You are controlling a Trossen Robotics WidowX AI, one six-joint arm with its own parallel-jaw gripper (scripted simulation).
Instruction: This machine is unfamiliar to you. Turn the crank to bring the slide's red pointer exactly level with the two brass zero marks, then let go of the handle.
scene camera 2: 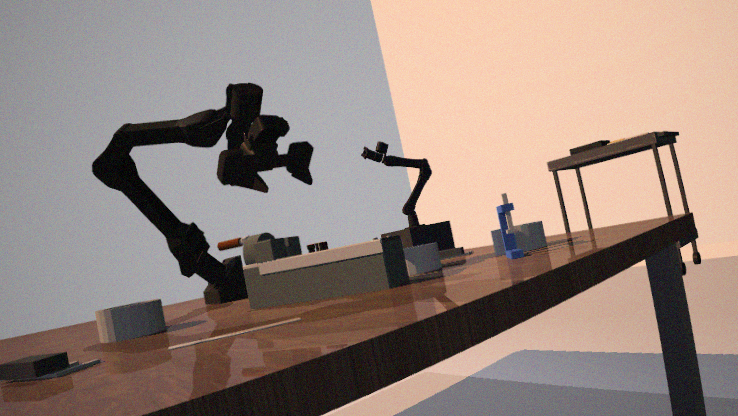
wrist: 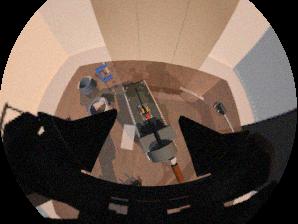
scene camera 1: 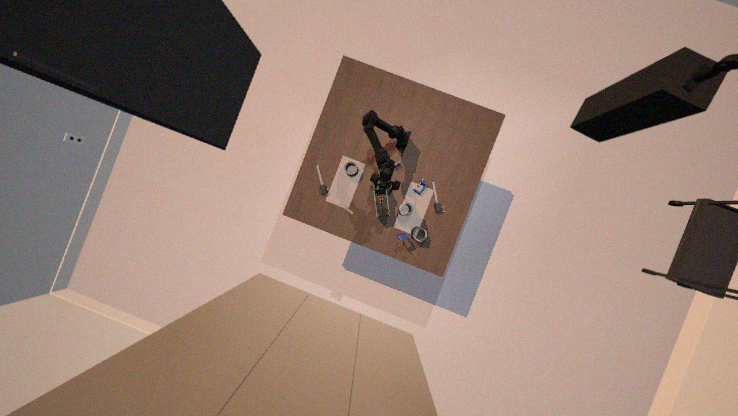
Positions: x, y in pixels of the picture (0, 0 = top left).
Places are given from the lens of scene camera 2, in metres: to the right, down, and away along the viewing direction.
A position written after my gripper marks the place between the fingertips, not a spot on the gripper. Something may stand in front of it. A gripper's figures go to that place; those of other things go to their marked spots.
my gripper (scene camera 2: 290, 186): -0.14, -0.04, 0.82
blue clamp (scene camera 2: 505, 220): 0.24, 0.02, 0.81
grey block (scene camera 2: 134, 320): -0.35, 0.17, 0.67
